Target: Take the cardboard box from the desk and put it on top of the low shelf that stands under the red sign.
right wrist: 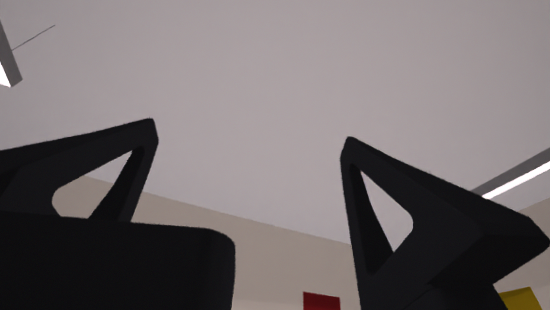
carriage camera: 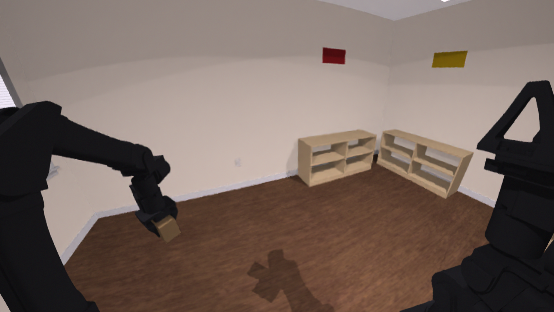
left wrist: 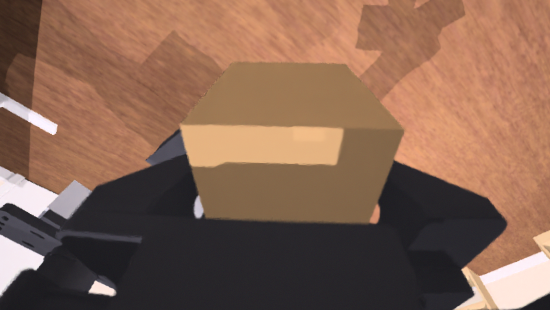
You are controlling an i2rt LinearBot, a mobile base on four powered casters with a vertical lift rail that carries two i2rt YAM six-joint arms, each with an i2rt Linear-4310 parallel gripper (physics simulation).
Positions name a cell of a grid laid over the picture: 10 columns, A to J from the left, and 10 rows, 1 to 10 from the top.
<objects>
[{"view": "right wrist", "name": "my right gripper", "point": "E5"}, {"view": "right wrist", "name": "ceiling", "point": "E4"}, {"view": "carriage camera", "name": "my left gripper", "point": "D8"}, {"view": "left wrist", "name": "my left gripper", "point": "F5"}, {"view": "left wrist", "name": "brown cardboard box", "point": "E5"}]
</objects>
